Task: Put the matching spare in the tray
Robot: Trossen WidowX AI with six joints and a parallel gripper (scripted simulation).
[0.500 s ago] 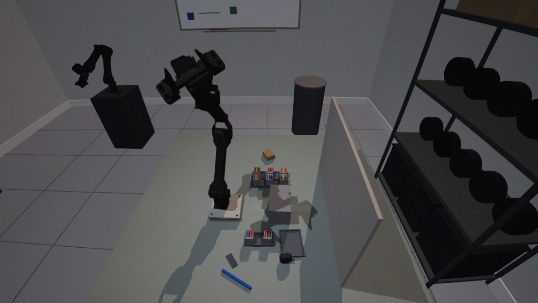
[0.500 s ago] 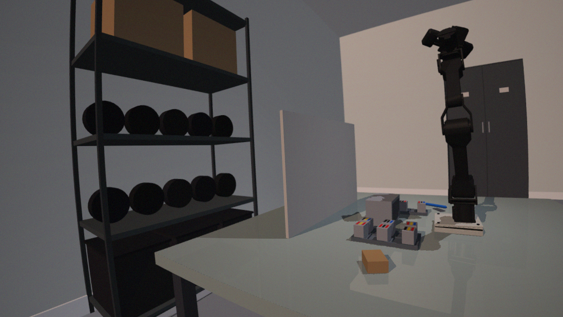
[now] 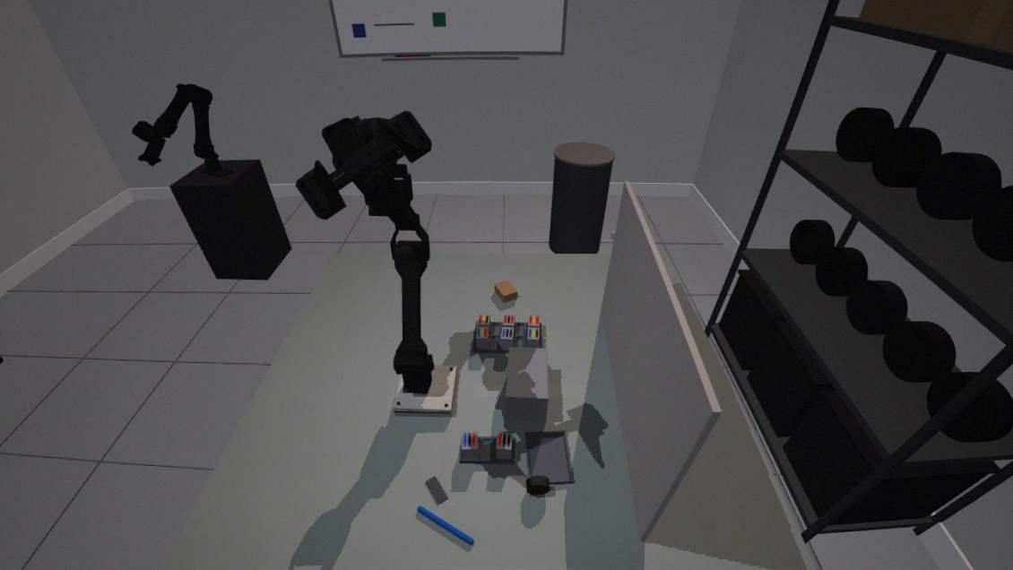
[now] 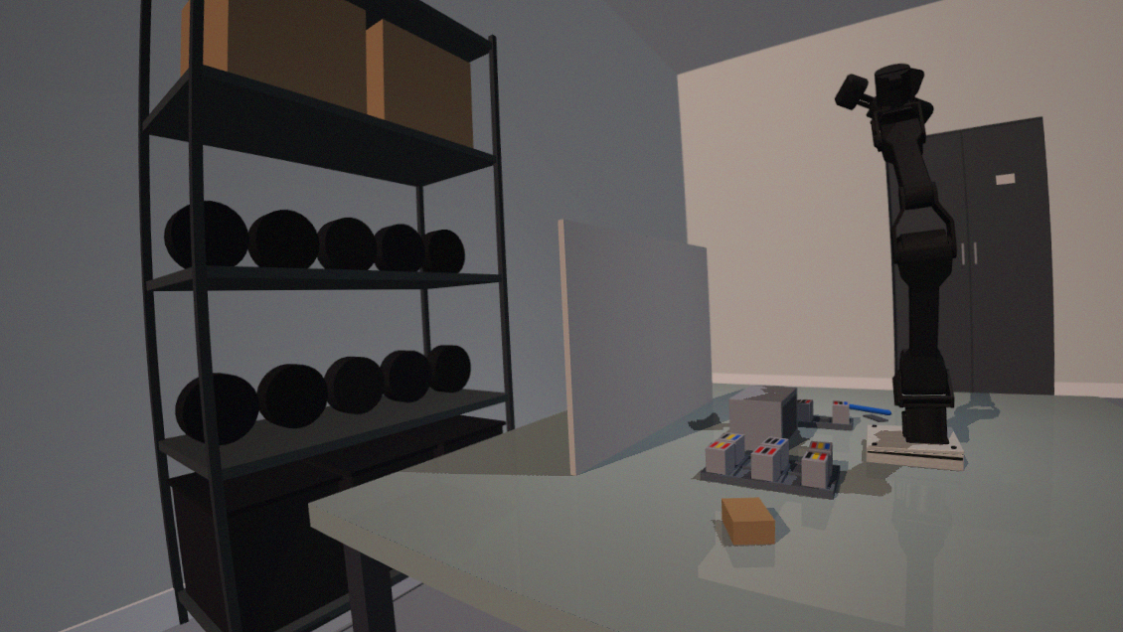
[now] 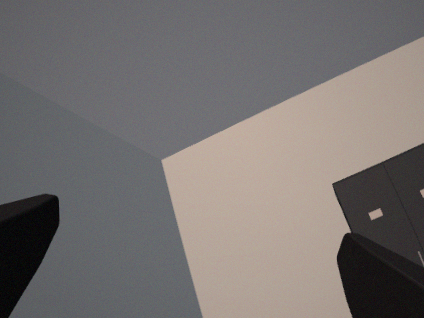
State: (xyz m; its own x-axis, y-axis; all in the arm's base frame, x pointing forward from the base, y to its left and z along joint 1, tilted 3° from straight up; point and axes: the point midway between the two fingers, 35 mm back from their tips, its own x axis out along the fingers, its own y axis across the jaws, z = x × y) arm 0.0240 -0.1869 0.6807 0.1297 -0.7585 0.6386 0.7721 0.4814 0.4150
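Right now my gripper tip is 140 mm short of the low grey holder, 30 mm to the right of it and 730 mm above it. The rest, counted from my gripper tip: upright partition panel: 470 mm ahead, 190 mm to the left, 510 mm below; then blue pen: 60 mm ahead, 140 mm to the right, 730 mm below; then grey mounted unit: 230 mm ahead, 200 mm to the left, 690 mm below.
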